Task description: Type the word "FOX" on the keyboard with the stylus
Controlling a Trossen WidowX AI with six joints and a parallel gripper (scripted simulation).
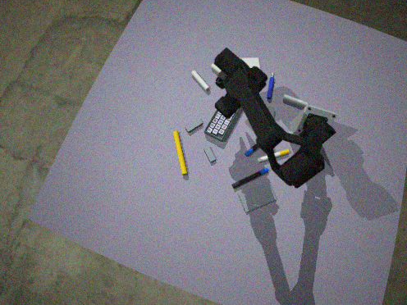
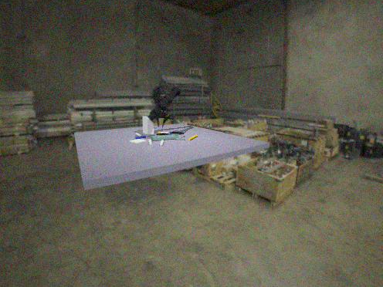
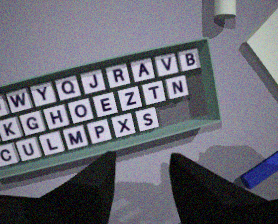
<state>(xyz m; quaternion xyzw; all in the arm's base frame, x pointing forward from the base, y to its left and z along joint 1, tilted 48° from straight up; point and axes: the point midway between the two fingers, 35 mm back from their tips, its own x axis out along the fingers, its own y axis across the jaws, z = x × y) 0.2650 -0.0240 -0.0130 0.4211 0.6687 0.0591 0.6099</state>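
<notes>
Right now the blue stylus is 160 mm to the right of my gripper tip, 120 mm behind it and 80 mm below it. From my gripper tip the other things lie so: grey block (140 mm behind, 90 mm below, 10 mm to the right); then x key (80 mm below); then o key (80 mm below, 30 mm to the left, 30 mm ahead).
</notes>
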